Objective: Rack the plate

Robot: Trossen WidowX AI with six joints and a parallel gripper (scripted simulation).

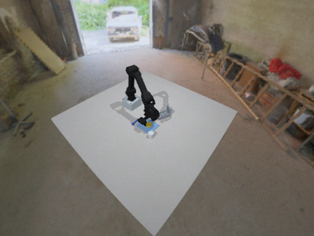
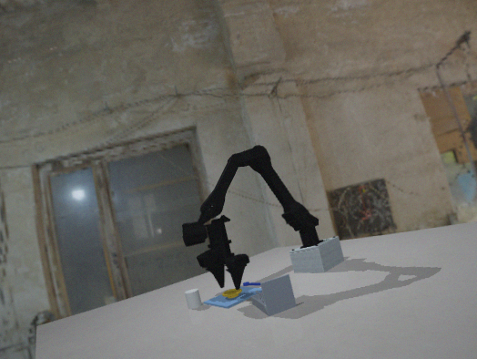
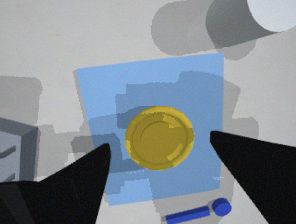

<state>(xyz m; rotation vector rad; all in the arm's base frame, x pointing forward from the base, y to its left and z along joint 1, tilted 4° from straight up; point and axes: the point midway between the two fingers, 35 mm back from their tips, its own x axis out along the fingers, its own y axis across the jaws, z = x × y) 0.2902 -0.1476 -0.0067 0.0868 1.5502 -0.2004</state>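
Right now my gripper tip is 20 mm above the yellow plate. The rest, counted from my gripper tip: blue mat: 30 mm below, 10 mm behind; then white cup: 90 mm to the right, 80 mm ahead, 10 mm below; then small blue utensil: 130 mm behind, 30 mm to the right, 30 mm below.
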